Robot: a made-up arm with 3 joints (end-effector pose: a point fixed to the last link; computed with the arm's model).
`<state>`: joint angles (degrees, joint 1 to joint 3).
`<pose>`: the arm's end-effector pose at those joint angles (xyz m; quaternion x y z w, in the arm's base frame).
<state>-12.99 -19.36 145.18</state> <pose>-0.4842 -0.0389 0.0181 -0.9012 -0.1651 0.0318 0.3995</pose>
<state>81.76 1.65 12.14</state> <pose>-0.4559 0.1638 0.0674 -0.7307 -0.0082 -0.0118 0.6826</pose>
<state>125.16 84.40 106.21</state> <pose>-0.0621 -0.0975 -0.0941 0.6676 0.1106 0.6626 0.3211</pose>
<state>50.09 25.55 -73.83</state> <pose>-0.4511 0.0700 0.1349 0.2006 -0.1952 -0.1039 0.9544</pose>
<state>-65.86 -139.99 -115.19</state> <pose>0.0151 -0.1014 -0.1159 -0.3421 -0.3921 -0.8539 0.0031</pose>
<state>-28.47 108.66 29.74</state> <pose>-0.0026 0.0361 0.2565 -0.0065 0.3952 -0.7098 0.5831</pose>
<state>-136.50 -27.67 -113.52</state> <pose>-0.4106 0.1556 -0.1048 -0.7953 0.0476 -0.2343 0.5571</pose>
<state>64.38 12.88 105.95</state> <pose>-0.4148 0.0753 -0.0519 -0.9902 0.0398 -0.1049 0.0838</pose>
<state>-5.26 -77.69 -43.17</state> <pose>-0.2548 -0.3392 0.1821 0.3195 0.2037 0.5932 0.7103</pose>
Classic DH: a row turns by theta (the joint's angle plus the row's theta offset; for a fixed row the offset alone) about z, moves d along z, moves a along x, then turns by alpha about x. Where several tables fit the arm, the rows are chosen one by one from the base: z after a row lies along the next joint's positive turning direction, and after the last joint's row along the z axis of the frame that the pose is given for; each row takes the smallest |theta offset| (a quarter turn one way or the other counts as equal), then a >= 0, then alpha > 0; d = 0 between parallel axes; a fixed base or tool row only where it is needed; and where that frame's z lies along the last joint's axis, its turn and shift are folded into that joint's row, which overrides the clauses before.
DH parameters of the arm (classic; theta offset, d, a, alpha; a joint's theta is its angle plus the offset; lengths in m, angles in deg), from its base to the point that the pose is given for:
base (fixed): -90 0.0699 0 90
joint 1: 0 0.2051 0.0787 90
joint 2: 0 -0.0551 -0.0645 -90
joint 3: 0 0.2537 -0.0097 -90
tool (fixed): 90 0.1112 0 0

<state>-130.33 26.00 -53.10</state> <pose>-0.4413 -0.1090 -0.0019 -0.9739 -0.1404 0.1758 0.0292</pose>
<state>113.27 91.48 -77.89</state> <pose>-0.2407 0.0112 -0.1265 -0.2121 -0.7128 0.0696 0.6649</pose>
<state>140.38 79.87 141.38</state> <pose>-0.1254 -0.1730 -0.0242 0.4838 -0.0056 0.6419 0.5949</pose>
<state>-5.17 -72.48 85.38</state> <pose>-0.4494 -0.2714 0.1000 -0.5196 -0.4200 0.4160 0.6169</pose>
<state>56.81 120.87 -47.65</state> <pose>-0.0845 0.1941 0.0238 -0.0394 -0.6876 -0.5327 0.4918</pose>
